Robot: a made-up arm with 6 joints.
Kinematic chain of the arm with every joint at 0, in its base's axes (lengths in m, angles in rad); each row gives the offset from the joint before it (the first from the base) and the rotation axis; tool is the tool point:
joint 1: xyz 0 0 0.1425 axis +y
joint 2: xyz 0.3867 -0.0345 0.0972 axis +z
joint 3: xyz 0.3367 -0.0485 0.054 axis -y
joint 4: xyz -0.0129 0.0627 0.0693 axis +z
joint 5: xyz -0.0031 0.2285 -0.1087 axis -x
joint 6: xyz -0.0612 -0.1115 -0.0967 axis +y
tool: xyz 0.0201 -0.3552 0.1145
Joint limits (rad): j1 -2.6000..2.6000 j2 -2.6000..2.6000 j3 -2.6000..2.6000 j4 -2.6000..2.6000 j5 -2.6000..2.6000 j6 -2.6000..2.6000
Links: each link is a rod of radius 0.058 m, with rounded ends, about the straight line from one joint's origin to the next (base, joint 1, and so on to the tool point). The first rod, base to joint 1, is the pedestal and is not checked.
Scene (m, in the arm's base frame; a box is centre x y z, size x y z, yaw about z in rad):
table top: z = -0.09
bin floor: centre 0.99 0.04 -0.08 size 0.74 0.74 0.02 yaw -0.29
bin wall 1: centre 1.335 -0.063 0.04 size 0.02 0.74 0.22 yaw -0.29
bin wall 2: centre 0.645 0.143 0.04 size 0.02 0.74 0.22 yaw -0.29
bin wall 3: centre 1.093 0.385 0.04 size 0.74 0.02 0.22 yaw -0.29
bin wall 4: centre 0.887 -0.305 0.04 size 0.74 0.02 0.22 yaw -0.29
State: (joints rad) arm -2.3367 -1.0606 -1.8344 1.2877 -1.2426 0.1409
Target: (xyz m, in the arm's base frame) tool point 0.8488 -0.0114 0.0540
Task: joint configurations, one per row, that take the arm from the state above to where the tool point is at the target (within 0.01 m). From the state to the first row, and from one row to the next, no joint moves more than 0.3 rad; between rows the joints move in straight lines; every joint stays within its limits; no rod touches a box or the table.
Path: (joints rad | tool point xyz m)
1: -2.0697 -1.0898 -1.6603 1.1399 -1.3299 0.1887 | -0.4445 0.1073 0.3043
2: -1.8027 -1.1191 -1.4861 0.9922 -1.4172 0.2366 | -0.3357 0.1559 0.4567
3: -1.5357 -1.1483 -1.3120 0.8444 -1.5045 0.2844 | -0.1651 0.1951 0.5754
4: -1.2687 -1.1776 -1.1379 0.6966 -1.5918 0.3323 | 0.0568 0.2163 0.6341
5: -1.0018 -1.2068 -0.9638 0.5488 -1.6791 0.3801 | 0.3052 0.2112 0.6111
6: -0.7348 -1.2361 -0.7896 0.4011 -1.7664 0.4280 | 0.5447 0.1732 0.4974
7: -0.4678 -1.2653 -0.6155 0.2533 -1.8537 0.4758 | 0.7364 0.0989 0.3024
8: -0.2008 -1.2946 -0.4414 0.1055 -1.9410 0.5237 | 0.8488 -0.0114 0.0540

